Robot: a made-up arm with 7 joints.
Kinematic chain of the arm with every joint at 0, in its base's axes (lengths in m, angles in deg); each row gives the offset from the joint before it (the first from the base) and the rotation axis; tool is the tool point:
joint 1: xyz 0 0 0.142 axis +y
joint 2: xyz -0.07 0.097 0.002 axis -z
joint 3: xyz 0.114 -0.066 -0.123 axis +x
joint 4: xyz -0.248 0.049 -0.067 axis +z
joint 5: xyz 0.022 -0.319 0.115 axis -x
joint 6: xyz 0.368 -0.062 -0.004 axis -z
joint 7: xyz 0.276 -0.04 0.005 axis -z
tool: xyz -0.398 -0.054 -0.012
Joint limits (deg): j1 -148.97..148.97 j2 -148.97..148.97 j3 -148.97..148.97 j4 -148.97..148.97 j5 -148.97..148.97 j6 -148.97..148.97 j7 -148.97..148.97
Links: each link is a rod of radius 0.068 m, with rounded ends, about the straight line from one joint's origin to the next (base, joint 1, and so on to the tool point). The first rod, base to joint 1, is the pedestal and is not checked.
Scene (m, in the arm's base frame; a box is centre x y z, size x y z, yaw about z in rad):
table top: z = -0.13
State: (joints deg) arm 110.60 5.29 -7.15 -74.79 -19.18 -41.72 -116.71
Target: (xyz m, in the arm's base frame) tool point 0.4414 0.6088 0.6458
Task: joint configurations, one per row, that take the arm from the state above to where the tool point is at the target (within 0.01 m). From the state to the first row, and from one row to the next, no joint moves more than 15 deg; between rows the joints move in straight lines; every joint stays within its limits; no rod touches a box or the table.
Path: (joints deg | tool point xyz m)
1: 103.48 14.25 -22.02 -89.01 -27.39 -52.52 -121.32 | 0.4577 -0.7038 0.6351
2: 96.35 23.21 -36.89 -103.22 -35.60 -63.32 -125.93 | 0.6221 -0.3011 0.7825
3: 89.23 32.17 -51.77 -117.44 -43.81 -74.12 -130.53 | 0.6127 0.1796 0.8038
4: 82.10 41.13 -66.64 -131.65 -52.03 -84.92 -135.14 | 0.4414 0.6088 0.6459

